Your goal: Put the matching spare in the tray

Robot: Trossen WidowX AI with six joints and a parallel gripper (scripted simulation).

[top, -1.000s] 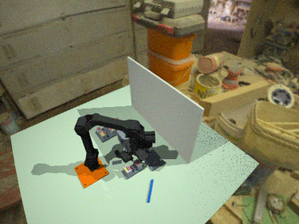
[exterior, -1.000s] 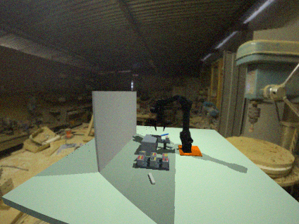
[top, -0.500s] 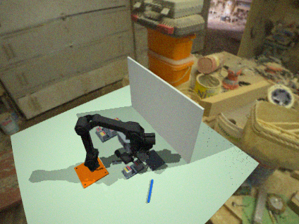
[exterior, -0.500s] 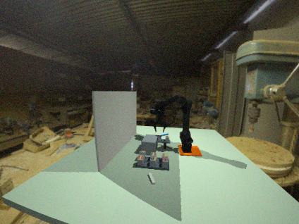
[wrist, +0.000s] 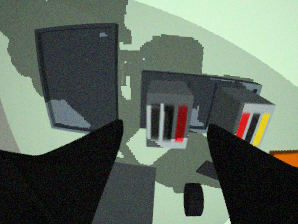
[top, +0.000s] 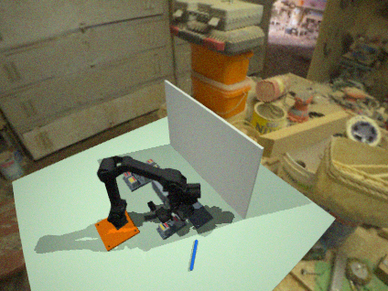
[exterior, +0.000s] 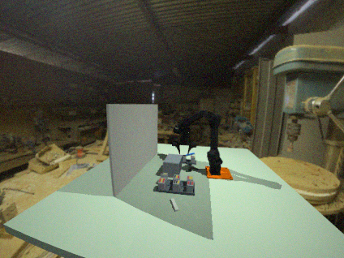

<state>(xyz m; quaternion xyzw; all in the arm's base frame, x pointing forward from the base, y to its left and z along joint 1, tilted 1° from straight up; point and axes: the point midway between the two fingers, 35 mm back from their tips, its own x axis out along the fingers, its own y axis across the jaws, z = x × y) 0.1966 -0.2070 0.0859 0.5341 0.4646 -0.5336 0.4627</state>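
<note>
Now: gripper tip 2 cm above the grey spare. Round my gripper tip: blue pen: 16 cm to the right, 6 cm below, 6 cm behind; then grey tray: 10 cm ahead, 6 cm below, 3 cm to the right; then tall grey panel: 31 cm ahead, 16 cm above, 13 cm to the left.
</note>
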